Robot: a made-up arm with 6 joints.
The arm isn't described. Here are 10 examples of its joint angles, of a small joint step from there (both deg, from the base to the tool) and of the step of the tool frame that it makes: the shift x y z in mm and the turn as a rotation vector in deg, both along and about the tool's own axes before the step.
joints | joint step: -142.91 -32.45 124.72 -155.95 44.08 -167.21 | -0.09 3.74 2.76 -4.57 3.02 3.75
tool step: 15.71 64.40 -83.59 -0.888 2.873 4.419
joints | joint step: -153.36 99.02 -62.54 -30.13 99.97 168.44 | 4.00 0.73 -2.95 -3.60 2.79 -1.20
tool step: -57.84 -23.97 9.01 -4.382 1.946 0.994
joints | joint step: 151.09 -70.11 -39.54 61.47 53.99 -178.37 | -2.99 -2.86 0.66 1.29 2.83 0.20
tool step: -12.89 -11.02 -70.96 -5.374 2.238 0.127
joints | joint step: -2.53 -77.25 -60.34 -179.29 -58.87 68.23 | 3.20 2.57 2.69 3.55 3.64 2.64
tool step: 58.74 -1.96 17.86 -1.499 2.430 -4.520
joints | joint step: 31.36 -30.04 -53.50 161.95 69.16 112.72 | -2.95 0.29 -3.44 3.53 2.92 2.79
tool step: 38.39 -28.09 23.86 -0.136 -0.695 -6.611
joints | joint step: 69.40 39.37 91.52 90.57 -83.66 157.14 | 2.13 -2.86 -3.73 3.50 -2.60 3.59
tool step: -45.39 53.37 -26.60 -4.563 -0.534 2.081
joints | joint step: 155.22 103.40 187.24 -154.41 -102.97 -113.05 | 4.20 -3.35 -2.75 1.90 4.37 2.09
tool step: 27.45 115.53 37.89 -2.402 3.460 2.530
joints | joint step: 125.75 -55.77 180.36 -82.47 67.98 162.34 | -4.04 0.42 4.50 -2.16 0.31 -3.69
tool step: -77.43 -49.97 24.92 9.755 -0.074 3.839
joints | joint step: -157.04 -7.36 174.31 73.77 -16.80 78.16 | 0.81 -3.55 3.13 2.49 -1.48 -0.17
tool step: 47.54 -52.20 -104.62 -0.261 7.079 -0.953
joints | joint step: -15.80 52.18 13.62 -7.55 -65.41 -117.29 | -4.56 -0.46 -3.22 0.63 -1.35 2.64
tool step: 12.35 46.18 141.25 1.781 -1.098 -3.519
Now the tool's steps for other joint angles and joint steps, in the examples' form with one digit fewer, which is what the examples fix.
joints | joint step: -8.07 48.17 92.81 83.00 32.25 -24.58 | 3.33 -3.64 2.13 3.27 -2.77 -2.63
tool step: 35.3 -103.7 152.5 -0.90 -1.90 -3.89
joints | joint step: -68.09 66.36 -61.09 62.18 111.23 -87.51 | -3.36 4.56 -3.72 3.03 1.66 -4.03
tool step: -81.0 -45.6 13.3 12.01 -2.69 -0.03
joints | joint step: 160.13 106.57 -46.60 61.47 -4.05 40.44 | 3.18 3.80 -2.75 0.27 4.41 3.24
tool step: 74.0 23.4 53.4 -4.92 -1.95 4.06
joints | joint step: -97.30 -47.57 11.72 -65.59 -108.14 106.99 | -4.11 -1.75 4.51 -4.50 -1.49 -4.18
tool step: 28.0 17.2 105.7 -0.90 1.49 -2.33
